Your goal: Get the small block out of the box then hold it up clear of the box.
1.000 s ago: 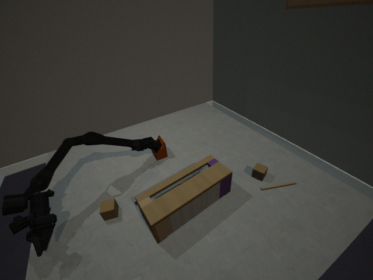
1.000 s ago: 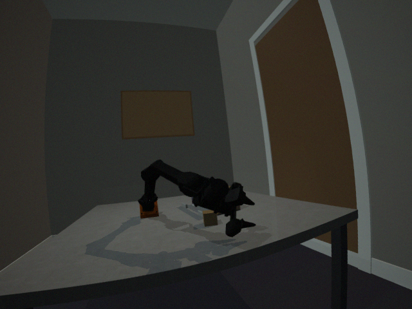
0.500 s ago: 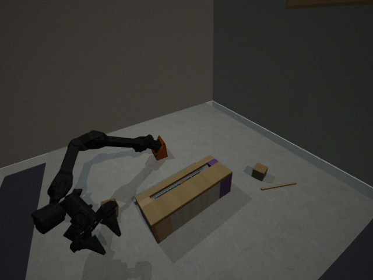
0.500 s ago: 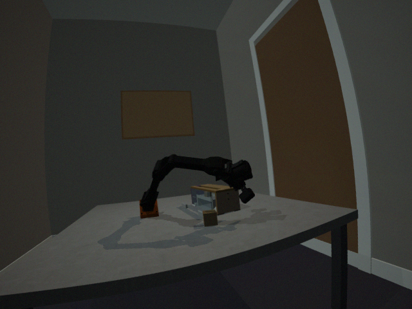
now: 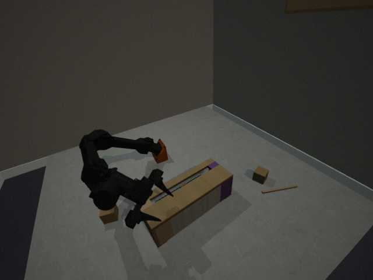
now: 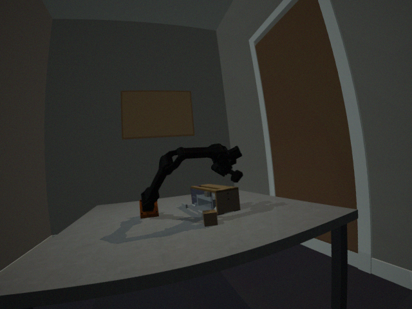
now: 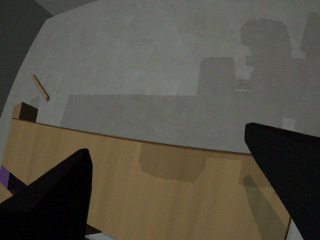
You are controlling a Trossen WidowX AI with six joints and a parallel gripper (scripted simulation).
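My gripper tip is 120 mm past the small tan block, 110 mm to the right of it and 90 mm above it. From my gripper tip the other things lie so: thin wooden stick: 30 mm ahead, 520 mm to the left, 170 mm below; long tan box: 120 mm behind, 90 mm to the left, 110 mm below.
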